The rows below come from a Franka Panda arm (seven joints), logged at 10 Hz.
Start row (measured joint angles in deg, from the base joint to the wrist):
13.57, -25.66, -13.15, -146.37, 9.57, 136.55, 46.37
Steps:
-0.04, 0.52, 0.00, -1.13, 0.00, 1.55, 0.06
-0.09, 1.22, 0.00, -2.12, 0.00, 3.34, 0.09
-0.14, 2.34, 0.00, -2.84, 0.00, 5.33, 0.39
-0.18, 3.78, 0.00, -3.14, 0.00, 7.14, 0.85
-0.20, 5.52, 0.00, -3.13, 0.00, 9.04, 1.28
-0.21, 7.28, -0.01, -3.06, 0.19, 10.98, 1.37
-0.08, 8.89, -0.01, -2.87, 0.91, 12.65, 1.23
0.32, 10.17, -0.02, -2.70, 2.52, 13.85, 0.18
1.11, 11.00, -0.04, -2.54, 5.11, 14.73, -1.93
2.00, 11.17, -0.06, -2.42, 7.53, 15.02, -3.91
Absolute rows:
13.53, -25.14, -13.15, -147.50, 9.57, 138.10, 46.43
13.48, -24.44, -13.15, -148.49, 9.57, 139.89, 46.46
13.43, -23.32, -13.15, -149.21, 9.57, 141.88, 46.76
13.39, -21.88, -13.15, -149.51, 9.57, 143.69, 47.22
13.37, -20.14, -13.15, -149.50, 9.57, 145.59, 47.65
13.36, -18.38, -13.16, -149.43, 9.76, 147.53, 47.74
13.49, -16.77, -13.16, -149.24, 10.48, 149.20, 47.60
13.89, -15.49, -13.17, -149.07, 12.09, 150.40, 46.55
14.68, -14.66, -13.19, -148.91, 14.68, 151.28, 44.44
15.57, -14.49, -13.21, -148.79, 17.10, 151.57, 42.46

